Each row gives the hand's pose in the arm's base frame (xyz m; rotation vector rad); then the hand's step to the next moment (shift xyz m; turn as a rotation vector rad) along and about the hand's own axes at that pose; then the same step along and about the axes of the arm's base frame.
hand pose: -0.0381 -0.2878 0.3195 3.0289 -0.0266 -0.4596
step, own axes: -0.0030 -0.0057 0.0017 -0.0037 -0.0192 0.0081
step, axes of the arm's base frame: -0.0033 0.0056 -0.0012 -0.0058 0.0186 -0.0081
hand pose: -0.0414 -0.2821 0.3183 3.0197 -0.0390 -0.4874
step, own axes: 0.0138 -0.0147 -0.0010 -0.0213 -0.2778 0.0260
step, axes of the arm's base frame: 0.0136 0.0142 -0.0046 -0.0251 0.2756 -0.0417
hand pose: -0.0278 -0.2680 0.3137 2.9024 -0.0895 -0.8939
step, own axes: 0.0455 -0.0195 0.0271 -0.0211 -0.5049 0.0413
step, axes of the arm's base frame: 0.0228 0.0132 -0.0499 -0.0277 0.4998 -0.0807
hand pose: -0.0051 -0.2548 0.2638 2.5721 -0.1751 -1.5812
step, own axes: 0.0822 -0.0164 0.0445 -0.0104 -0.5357 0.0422
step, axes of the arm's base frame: -0.0023 0.0013 -0.0949 -0.0225 0.5284 -0.0954
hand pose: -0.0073 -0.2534 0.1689 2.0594 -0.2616 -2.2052
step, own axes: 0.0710 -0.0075 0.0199 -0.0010 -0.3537 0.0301
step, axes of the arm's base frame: -0.0247 -0.0058 -0.0696 -0.0176 0.3478 -0.0686
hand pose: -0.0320 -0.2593 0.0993 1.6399 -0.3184 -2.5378
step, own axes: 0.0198 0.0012 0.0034 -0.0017 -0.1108 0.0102
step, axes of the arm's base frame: -0.0113 -0.0047 -0.0160 -0.0056 0.1093 -0.0200
